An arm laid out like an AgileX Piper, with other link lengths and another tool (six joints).
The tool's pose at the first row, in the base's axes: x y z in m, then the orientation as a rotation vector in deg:
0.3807 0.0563 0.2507 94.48 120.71 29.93
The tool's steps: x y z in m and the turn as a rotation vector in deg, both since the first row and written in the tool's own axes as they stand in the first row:
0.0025 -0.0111 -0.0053 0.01 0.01 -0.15
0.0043 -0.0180 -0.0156 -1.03 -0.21 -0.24
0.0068 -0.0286 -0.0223 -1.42 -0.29 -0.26
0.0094 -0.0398 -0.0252 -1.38 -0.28 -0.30
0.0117 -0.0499 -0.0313 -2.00 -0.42 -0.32
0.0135 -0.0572 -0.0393 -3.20 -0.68 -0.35
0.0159 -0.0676 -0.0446 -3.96 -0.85 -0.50
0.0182 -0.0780 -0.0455 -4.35 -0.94 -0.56
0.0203 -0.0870 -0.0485 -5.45 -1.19 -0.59
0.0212 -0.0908 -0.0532 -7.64 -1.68 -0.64
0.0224 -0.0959 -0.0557 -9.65 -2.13 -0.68
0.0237 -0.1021 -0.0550 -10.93 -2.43 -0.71
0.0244 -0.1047 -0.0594 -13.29 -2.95 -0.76
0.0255 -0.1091 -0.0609 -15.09 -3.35 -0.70
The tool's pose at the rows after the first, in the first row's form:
0.3683 0.0560 0.2491 94.32 120.83 29.88
0.3567 0.0557 0.2540 93.63 120.12 30.66
0.3439 0.0555 0.2538 93.38 119.84 30.95
0.3327 0.0553 0.2501 93.36 119.90 30.91
0.3207 0.0550 0.2497 92.99 119.45 31.37
0.3100 0.0548 0.2525 92.27 118.56 32.26
0.2982 0.0545 0.2512 91.67 118.09 32.77
0.2887 0.0544 0.2463 91.38 117.83 33.03
0.2793 0.0542 0.2439 90.72 117.00 33.82
0.2735 0.0540 0.2458 89.40 115.35 35.37
0.2677 0.0539 0.2451 88.20 113.82 36.77
0.2627 0.0538 0.2411 87.42 112.83 37.63
0.2581 0.0537 0.2434 85.98 111.02 39.22
0.2535 0.0537 0.2422 84.99 109.57 40.44

